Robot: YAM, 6 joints.
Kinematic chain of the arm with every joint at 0, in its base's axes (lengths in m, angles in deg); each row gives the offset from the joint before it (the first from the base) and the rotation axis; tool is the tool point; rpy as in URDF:
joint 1: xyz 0 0 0.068 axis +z
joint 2: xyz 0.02 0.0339 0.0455 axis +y
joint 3: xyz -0.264 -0.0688 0 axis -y
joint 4: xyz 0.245 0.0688 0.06 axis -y
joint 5: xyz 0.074 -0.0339 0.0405 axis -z
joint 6: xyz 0.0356 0 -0.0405 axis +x
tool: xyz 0 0 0 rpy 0 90 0
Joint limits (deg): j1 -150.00..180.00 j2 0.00..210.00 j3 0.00..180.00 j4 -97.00..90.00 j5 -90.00..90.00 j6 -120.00..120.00
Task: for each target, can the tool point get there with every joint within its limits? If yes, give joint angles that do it. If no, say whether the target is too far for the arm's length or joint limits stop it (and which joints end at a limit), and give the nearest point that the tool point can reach.
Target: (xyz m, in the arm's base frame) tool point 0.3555 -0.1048 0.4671
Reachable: yes | joints -11.09 97.79 107.82 -16.77 75.34 96.07
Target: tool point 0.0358 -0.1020 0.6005
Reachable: yes | joints 96.56 52.62 142.65 -71.28 42.28 73.80
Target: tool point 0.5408 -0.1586 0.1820
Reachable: yes | joints -19.31 154.33 147.68 -48.04 -54.91 86.42
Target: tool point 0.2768 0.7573 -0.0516
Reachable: no: too far | nearest point 0.2171 0.5940 -0.0151 | short by 0.178 m
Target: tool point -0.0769 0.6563 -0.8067
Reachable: no: too far | nearest point -0.0484 0.4135 -0.3391 | short by 0.528 m
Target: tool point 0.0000 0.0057 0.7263
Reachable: yes | joints -48.57 74.48 141.94 18.42 -6.14 -19.00
